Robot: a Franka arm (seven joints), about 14 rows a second.
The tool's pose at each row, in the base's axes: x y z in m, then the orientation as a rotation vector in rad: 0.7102 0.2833 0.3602 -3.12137 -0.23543 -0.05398; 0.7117 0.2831 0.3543 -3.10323 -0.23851 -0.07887; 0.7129 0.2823 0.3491 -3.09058 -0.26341 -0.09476; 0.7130 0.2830 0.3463 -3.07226 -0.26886 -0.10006; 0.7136 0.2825 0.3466 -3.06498 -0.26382 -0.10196; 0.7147 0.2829 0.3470 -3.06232 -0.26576 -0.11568; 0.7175 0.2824 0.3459 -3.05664 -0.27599 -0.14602; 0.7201 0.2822 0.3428 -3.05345 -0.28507 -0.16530; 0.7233 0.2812 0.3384 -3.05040 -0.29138 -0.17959; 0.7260 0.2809 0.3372 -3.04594 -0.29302 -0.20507
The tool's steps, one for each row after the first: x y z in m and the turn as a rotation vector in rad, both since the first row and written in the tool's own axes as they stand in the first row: 0.0012 0.0005 0.0059 0.01610 0.01743 -0.00264; 0.0021 0.0015 0.0112 0.02574 0.02850 -0.01914; 0.0022 0.0008 0.0140 0.04309 0.03358 -0.02338; 0.0028 0.0014 0.0137 0.05053 0.03555 -0.02040; 0.0039 0.0012 0.0133 0.05188 0.04464 -0.02182; 0.0066 0.0021 0.0145 0.05397 0.06466 -0.02881; 0.0090 0.0027 0.0177 0.05450 0.07731 -0.03492; 0.0119 0.0042 0.0222 0.05551 0.08677 -0.03921; 0.0144 0.0049 0.0235 0.05696 0.10366 -0.04058
